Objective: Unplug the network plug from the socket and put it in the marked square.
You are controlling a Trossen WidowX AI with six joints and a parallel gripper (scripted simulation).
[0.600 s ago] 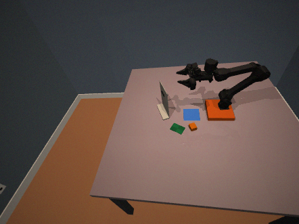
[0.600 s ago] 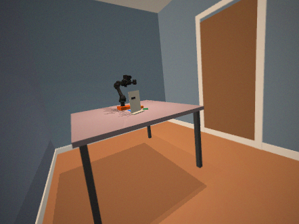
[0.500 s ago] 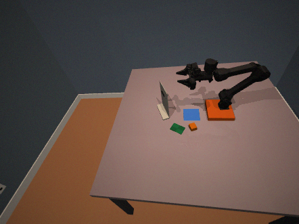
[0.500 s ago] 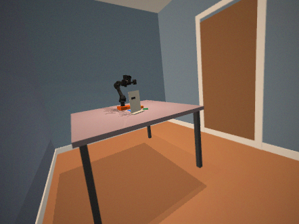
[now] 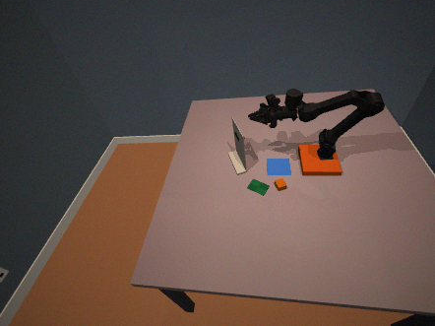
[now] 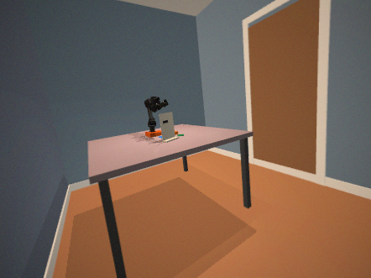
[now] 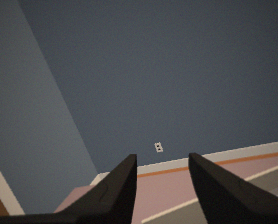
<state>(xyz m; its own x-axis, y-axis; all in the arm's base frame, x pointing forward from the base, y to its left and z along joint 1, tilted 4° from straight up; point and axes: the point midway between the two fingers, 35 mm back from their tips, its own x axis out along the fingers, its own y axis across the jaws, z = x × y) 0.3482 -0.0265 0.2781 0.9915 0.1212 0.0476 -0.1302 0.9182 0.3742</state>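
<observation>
Now: the grey network plug 150 mm below my gripper tip, 40 mm to the right of it and 40 mm ahead of it. The rest, counted from my gripper tip: blue marked square: 330 mm below, 140 mm behind, 30 mm to the left; upright panel: 210 mm below, 70 mm ahead, 40 mm to the right; flat green patch: 330 mm below, 150 mm to the left, 20 mm behind.
</observation>
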